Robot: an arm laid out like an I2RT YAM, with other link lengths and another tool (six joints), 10 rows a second.
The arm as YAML. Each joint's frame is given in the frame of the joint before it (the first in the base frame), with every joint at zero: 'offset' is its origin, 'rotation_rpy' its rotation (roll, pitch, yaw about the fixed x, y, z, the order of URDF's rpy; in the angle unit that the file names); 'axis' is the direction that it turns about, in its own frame. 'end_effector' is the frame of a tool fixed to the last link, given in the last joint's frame.
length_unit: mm
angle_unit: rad
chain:
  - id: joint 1
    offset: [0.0, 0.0, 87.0]
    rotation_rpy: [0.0, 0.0, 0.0]
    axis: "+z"
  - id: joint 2
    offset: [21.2, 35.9, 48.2]
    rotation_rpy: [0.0, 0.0, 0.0]
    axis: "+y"
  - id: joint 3
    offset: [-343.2, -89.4, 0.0]
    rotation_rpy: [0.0, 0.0, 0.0]
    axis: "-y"
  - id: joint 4
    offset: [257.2, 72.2, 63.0]
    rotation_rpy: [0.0, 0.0, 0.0]
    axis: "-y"
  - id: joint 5
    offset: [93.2, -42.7, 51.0]
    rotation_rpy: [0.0, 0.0, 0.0]
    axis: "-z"
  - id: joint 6
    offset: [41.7, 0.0, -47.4]
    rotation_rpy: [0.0, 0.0, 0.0]
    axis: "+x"
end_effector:
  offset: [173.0, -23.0, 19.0]
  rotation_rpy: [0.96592, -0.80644, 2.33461]
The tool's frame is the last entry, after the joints.
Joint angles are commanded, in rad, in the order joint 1, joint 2, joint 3, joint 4, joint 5, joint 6. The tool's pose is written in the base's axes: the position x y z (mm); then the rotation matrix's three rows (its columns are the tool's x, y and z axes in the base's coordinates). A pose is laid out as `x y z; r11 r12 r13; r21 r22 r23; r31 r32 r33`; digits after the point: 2 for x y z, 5 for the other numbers.
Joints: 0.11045, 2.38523, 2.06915, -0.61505, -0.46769, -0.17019
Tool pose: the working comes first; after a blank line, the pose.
Where each joint sits with the arm in this pose, in the base's axes (m; each line is computed from the numbers above, not from the rounded line before):
joint 1: 0.0000 0.0000 0.0870
joint 2: 0.0171 0.0380 0.1352
joint 3: 0.2751 -0.0233 0.3707
joint 4: 0.5295 0.0775 0.3507
joint 5: 0.6302 0.0457 0.3063
joint 6: 0.6124 0.0627 0.2482
the tool: 0.7206 0.1357 0.1308

720.60 135.69 130.75; 0.04510 0.81959 0.57117; 0.34006 -0.55020 0.76265; 0.93932 0.15983 -0.30353
